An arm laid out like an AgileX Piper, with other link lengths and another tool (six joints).
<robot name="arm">
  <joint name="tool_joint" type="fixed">
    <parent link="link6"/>
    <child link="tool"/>
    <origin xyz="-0.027 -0.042 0.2" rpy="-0.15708 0 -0.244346"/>
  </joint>
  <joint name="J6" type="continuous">
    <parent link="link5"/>
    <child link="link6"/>
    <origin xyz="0 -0.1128 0" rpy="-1.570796 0 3.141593"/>
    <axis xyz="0 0 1"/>
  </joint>
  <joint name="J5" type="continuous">
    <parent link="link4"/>
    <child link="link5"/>
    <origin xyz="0 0 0" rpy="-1.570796 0 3.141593"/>
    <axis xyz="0 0 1"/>
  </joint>
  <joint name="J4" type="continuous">
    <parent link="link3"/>
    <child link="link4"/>
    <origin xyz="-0.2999 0.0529 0" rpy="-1.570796 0 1.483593"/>
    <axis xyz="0 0 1"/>
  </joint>
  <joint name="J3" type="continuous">
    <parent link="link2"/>
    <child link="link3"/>
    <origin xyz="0.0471 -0.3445 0" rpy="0 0 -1.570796"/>
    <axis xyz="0 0 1"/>
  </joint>
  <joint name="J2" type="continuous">
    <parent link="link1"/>
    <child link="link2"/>
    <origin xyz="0 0 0" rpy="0 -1.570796 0"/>
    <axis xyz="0 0 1"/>
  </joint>
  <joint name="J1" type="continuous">
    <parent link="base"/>
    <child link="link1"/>
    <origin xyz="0 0 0.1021" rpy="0 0 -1.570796"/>
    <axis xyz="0 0 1"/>
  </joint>
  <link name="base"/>
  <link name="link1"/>
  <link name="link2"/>
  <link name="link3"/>
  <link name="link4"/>
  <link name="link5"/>
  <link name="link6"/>
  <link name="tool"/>
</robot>
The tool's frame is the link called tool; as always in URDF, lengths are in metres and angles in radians. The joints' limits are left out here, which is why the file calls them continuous.
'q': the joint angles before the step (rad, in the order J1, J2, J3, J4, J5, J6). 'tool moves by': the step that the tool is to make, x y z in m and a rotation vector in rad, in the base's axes. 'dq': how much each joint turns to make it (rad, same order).
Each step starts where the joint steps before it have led.
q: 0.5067, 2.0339, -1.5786, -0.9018, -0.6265, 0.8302
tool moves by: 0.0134, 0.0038, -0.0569, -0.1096, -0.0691, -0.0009
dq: -0.0001, 0.0715, 0.0000, 0.0095, -0.0087, -0.1587
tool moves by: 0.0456, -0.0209, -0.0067, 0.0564, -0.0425, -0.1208
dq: -0.0164, 0.0568, 0.0002, 0.2596, -0.0326, -0.2338
